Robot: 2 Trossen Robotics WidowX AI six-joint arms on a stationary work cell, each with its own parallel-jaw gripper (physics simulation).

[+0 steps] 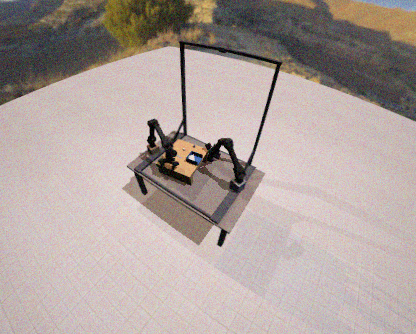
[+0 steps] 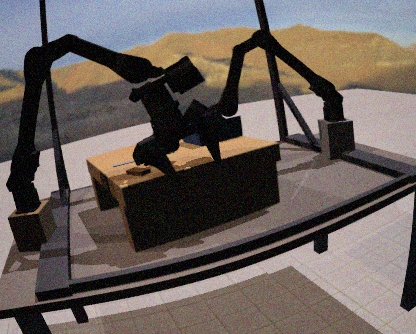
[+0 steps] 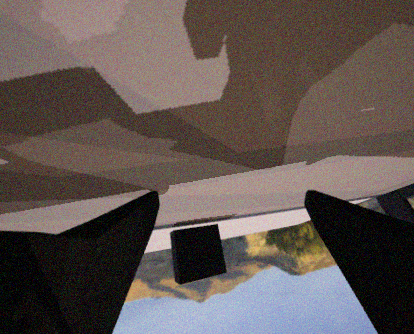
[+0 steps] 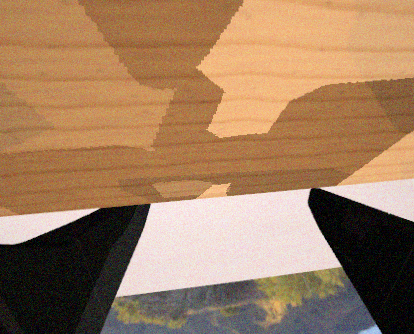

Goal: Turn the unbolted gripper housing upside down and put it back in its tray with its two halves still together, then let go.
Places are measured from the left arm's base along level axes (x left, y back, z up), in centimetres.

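Pixels of known places: left gripper, fingertip midpoint: point(image 3: 231, 197); right gripper, fingertip midpoint: point(image 1: 168, 171) point(image 2: 200, 174) point(image 4: 228, 196); left arm's base, origin of the base link: point(image 1: 238, 180) point(image 2: 335, 119); right arm's base, origin of the base link: point(image 1: 152, 145) point(image 2: 28, 208).
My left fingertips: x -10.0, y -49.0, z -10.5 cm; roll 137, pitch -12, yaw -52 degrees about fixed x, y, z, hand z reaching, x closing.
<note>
Ahead of a thing's pixels: the offset from my left fingertips to its middle. Level surfaces: height alone.
A dark tray {dx +27.6, dy +7.6, dz +15.8 cm} point(image 1: 195, 153) on the workbench holds blue and whitish shapes; a dark blue box wall point(image 2: 231, 127) shows behind the right arm. I cannot pick out the housing or tell whether its halves are together. My left gripper point(image 3: 231, 197) is open and empty; a dark block {dx -10.8, dy -4.3, dz +1.9 cm} point(image 3: 197, 254) shows beyond its fingers, and I cannot tell what it is. My right gripper point(image 1: 169, 164) point(image 2: 195, 167) point(image 4: 228, 196) is open and empty over the near part of the workbench, away from the tray.
A small brown block {dx +50.2, dy -8.6, dz +13.6 cm} point(image 2: 138, 171) and a thin blue strip {dx +37.5, dy -9.1, dz +13.3 cm} point(image 2: 124, 164) lie on the wooden workbench {dz +13.2 cm} point(image 2: 255, 143) point(image 4: 300, 65). The workbench stands on the grey table {dz -1.2 cm} point(image 2: 320, 175) point(image 1: 205, 192). A black frame point(image 1: 184, 95) rises at the back.
</note>
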